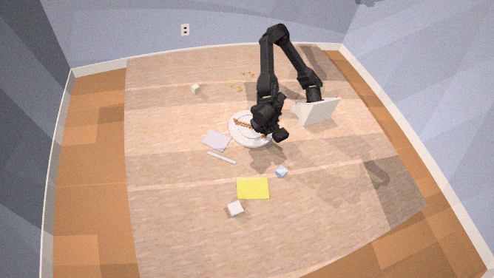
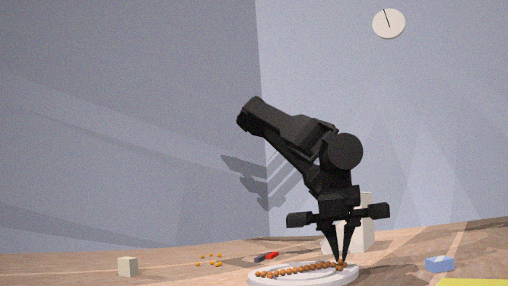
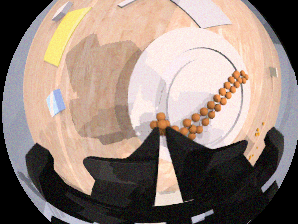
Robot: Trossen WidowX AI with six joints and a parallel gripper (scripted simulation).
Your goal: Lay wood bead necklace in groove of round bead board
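The grey sheet lies 20 cm ahead of my gripper tip, 4 cm to the right of it and 2 cm below it. Round my gripper tip: yellow sheet 21 cm to the left, 13 cm ahead, 2 cm below; then blue block 18 cm to the left, 1 cm below; then stick 20 cm ahead, 5 cm to the left, 2 cm below.
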